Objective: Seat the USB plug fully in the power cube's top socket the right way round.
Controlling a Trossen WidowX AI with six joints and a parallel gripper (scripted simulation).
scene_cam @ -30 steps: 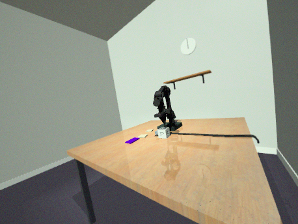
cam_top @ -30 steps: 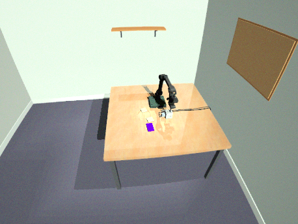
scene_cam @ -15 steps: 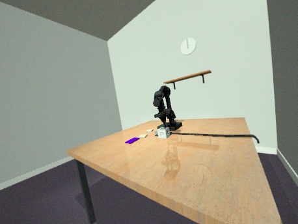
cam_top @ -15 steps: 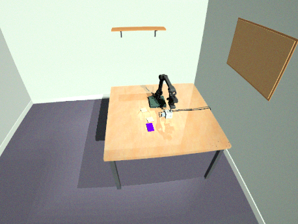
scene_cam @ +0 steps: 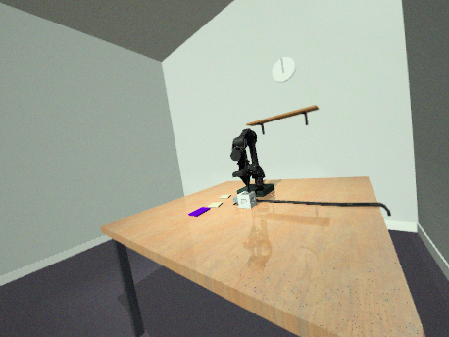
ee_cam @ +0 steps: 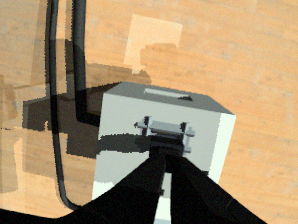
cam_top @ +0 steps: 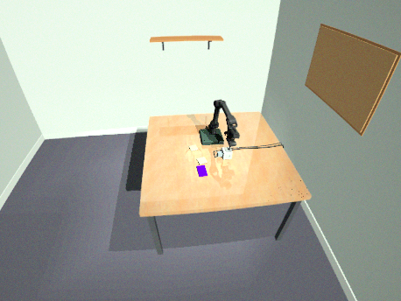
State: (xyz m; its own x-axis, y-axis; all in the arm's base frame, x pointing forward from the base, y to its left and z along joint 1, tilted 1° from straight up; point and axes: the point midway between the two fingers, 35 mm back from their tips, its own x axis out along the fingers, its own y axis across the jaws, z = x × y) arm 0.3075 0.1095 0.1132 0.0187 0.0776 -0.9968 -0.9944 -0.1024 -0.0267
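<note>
Right now my gripper tip is 20 mm above the dark USB plug. Also, from my gripper tip: purple card 250 mm to the right, 180 mm ahead, 110 mm below.
</note>
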